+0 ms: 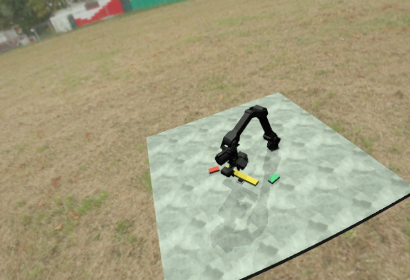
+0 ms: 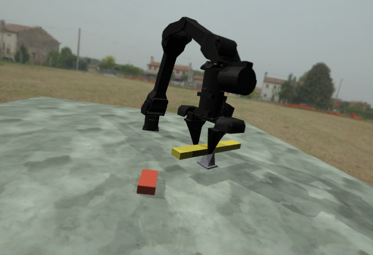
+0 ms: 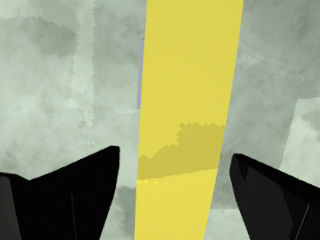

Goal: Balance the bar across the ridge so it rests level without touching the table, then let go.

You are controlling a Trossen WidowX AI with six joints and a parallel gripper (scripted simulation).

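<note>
The bar lies 10 mm behind my gripper tip and 30 mm to the left of it. From my gripper tip the other things lie so: green block 190 mm behind, 110 mm to the left, 40 mm below; red block 100 mm ahead, 130 mm to the right, 40 mm below.
</note>
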